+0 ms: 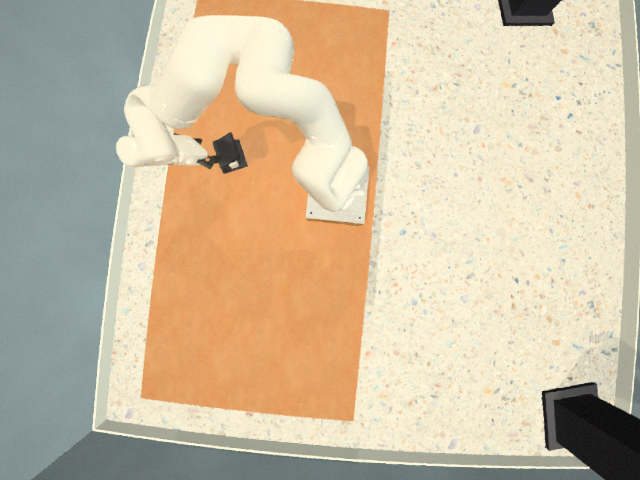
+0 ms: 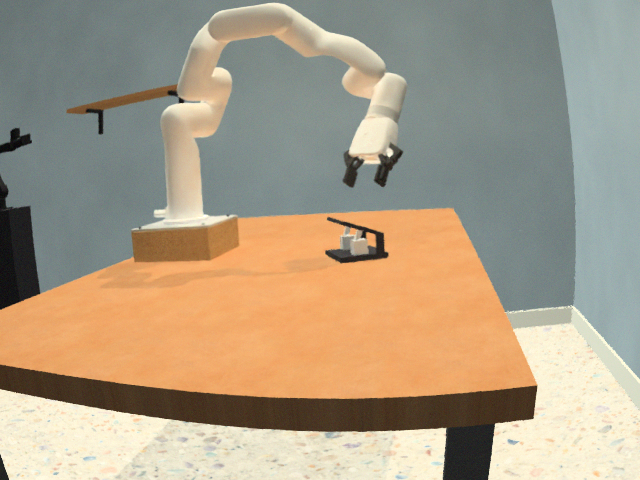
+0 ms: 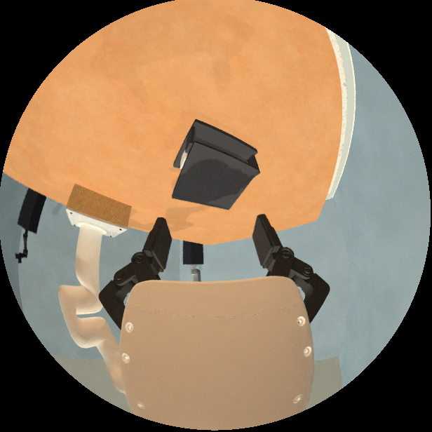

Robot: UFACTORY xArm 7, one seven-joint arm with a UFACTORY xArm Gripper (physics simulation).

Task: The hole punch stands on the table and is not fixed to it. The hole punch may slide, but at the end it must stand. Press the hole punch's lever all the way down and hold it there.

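Frame: origin at the arm's base, x ahead, y left, z up, level; metres.
Where they show: gripper, between the fingertips: [image 1: 209, 150] [image 2: 363, 184]; arm's base, origin of its link: [image 2: 186, 221].
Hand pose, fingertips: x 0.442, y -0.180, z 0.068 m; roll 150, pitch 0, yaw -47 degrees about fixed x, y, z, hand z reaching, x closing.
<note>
Each offset is from my fingertips to the centre of the thing. "spot": to the spot under its first point. Level surfaces: height alone.
The black hole punch @(dy -0.036, dx -0.027, dz -0.108 m) [image 1: 230, 153] [image 2: 383, 242] [image 3: 225, 136] stands upright on the table. Its flat lever @(spot: dy -0.092, dx -0.027, dz -0.080 m) [image 2: 356, 226] [image 3: 215, 175] slopes upward from the hinge post, and its raised free end points toward the robot's base side. Pale punch blocks @(spot: dy -0.090, dx -0.025, dz -0.121 m) [image 2: 358, 246] show under the lever, with a gap between lever and base plate. My gripper [image 1: 205, 151] [image 2: 364, 182] [image 3: 211, 226] is open and empty. It hangs tilted above the hole punch, clear of the lever, with its two black fingers wide apart.
The orange table @(dz -0.151 m) [image 1: 258, 310] [image 2: 284, 335] [image 3: 125, 100] carries the robot's base block [image 1: 336, 214] [image 2: 170, 245] [image 3: 100, 204]. A wall shelf [image 2: 124, 100] is behind the arm. A black pedestal [image 2: 18, 248] stands beyond the table's left side.
</note>
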